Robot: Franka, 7 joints.
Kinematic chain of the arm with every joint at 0, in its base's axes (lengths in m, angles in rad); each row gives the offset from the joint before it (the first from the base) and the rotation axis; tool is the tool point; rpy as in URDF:
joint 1: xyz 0 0 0.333 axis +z
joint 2: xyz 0 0 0 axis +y
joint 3: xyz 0 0 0.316 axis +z
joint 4: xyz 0.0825 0 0 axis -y
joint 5: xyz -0.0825 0 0.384 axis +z
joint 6: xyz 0 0 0 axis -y
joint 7: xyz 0.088 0 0 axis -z
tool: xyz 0 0 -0.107 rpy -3.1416 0 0
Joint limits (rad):
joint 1: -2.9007..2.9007
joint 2: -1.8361..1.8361
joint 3: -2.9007..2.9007
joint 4: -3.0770..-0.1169
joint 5: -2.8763..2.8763
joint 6: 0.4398..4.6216
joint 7: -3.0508..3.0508
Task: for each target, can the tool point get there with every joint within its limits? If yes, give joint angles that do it. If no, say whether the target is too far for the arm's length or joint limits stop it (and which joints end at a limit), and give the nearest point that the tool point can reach.
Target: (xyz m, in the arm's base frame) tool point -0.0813 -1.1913 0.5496
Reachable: no: too far | nearest point -0.0575 -0.8422 0.4861 | short by 0.356 m
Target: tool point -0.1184 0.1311 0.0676
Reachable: yes | joints 1.9250 0.6708 0.5014 -2.7134 -0.8738 1.5482 1.1573
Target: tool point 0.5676 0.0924 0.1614
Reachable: yes | joints 2.2230 -1.3581 -2.1993 -1.9737 1.7208 1.4407 -0.0848
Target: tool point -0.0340 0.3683 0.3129
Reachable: yes | joints 1.2113 -0.2013 0.6635 -2.5886 -0.8424 1.6934 -1.5244
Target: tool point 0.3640 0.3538 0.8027
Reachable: yes | joints -0.1672 0.0331 1.1046 -1.1424 -0.5890 1.3130 -1.3140
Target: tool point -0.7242 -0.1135 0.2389
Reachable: yes | joints -0.6831 -1.2724 -2.0002 -1.4619 0.7958 2.3093 1.3798
